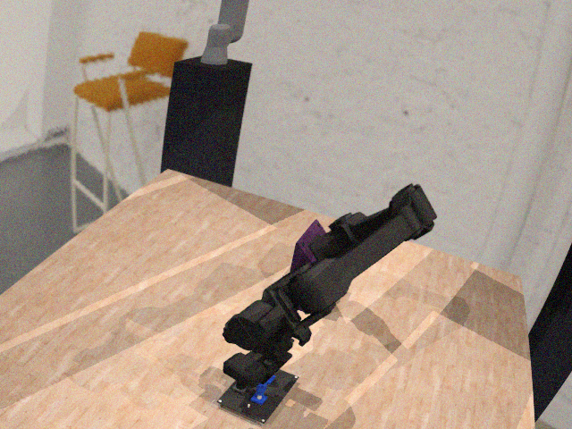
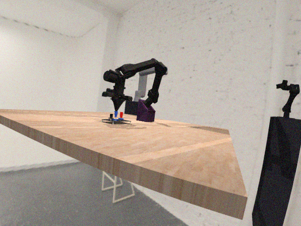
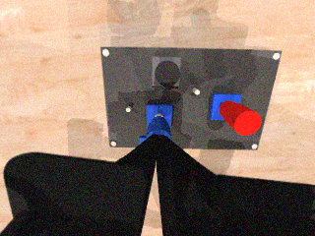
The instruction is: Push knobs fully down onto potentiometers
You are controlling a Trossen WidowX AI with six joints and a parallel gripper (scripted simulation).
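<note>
Now: the red knob 60 mm behind my gripper tip, 20 mm below it and 10 mm to the right of it. Also, from my gripper tip: blue knob: 10 mm below.
</note>
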